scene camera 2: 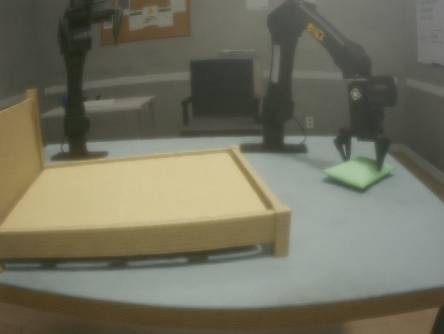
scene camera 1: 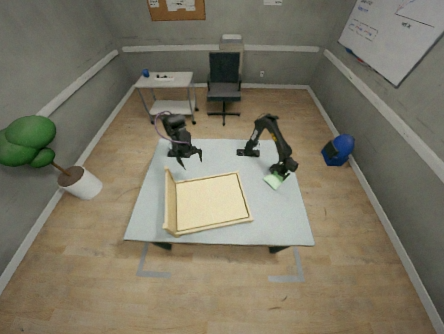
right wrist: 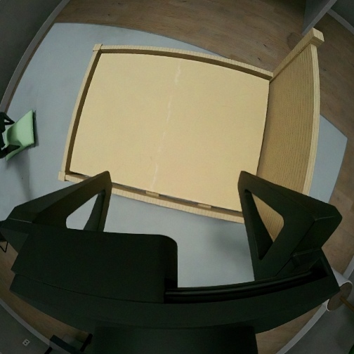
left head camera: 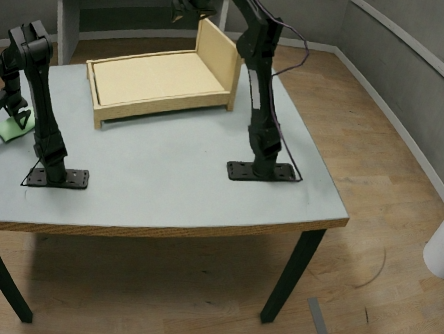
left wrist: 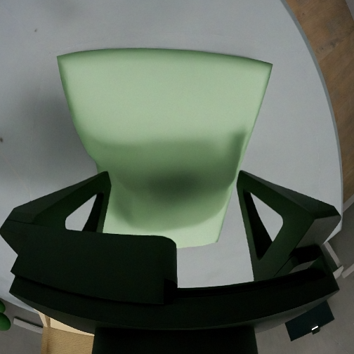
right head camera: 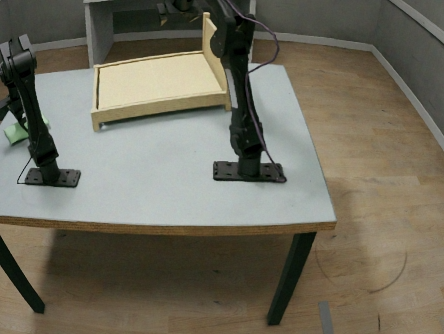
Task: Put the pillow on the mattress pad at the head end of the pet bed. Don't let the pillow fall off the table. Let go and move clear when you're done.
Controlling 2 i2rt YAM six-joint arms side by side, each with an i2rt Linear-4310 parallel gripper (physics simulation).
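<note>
The light green pillow (right head camera: 16, 132) (scene camera 1: 271, 182) (scene camera 2: 356, 173) (left wrist: 160, 110) (right wrist: 22, 132) lies on the table near its side edge, past the foot end of the bed. My left gripper (scene camera 2: 363, 162) (left wrist: 173, 177) is open and low over it, pointing down. Its fingertips are at the pillow's two sides, around its near part. The pale mattress pad (left head camera: 155, 75) (scene camera 1: 210, 200) (scene camera 2: 140, 192) (right wrist: 170, 125) lies bare inside the wooden bed frame. The tall headboard (left head camera: 220, 55) (scene camera 1: 170, 200) (scene camera 2: 20, 145) (right wrist: 292, 120) marks the head end. My right gripper (scene camera 1: 192, 164) (right wrist: 174, 177) is open and empty, raised beside the bed.
A low rail (scene camera 2: 250, 177) borders the pad at the foot end, between it and the pillow. The table (left head camera: 150, 175) (scene camera 1: 280, 225) carries both arms and the bed. An office chair (scene camera 1: 224, 75) and a cart (scene camera 1: 175, 79) stand on the floor beyond the table.
</note>
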